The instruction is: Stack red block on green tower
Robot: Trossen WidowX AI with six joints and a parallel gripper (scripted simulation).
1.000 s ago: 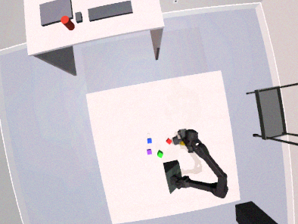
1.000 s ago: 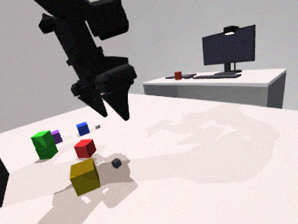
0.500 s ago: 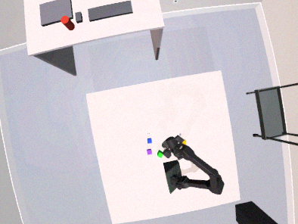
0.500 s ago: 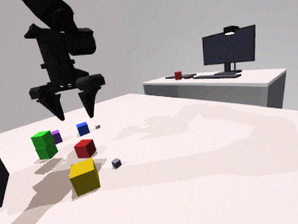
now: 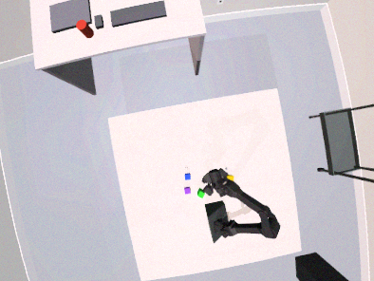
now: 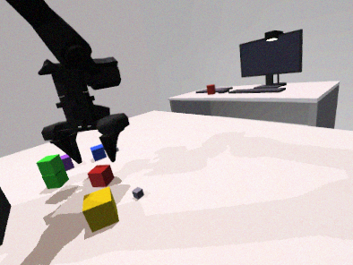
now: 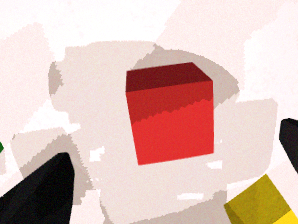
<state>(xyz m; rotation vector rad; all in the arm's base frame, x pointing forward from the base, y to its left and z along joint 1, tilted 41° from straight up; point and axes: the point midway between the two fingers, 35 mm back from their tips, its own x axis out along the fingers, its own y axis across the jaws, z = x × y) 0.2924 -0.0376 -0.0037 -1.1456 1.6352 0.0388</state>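
Now: the red block 4 cm below my gripper tip. From my gripper tip the other things lie so: yellow block (3 cm behind, 12 cm to the right, 3 cm below); then purple block (7 cm behind, 19 cm to the left, 4 cm below); then blue block (3 cm ahead, 17 cm to the left, 4 cm below).
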